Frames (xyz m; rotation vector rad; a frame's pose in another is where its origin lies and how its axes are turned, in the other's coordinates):
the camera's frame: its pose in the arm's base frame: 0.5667 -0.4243 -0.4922 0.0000 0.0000 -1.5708
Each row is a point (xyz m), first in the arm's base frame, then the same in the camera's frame.
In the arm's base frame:
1: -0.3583 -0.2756 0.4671
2: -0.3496 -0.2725 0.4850
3: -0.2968 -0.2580 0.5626
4: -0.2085 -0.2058 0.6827
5: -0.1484 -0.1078 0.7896
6: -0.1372 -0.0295 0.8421
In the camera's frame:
1: -0.1487 -0.9250 0.9593
2: -0.1518 -0.9163 0.9772
3: -0.1663 -0.8635 1.0548
4: -0.2185 -0.7752 1.1749
5: -0.3165 -0.7151 1.2818
6: -0.3948 -0.7039 1.3343

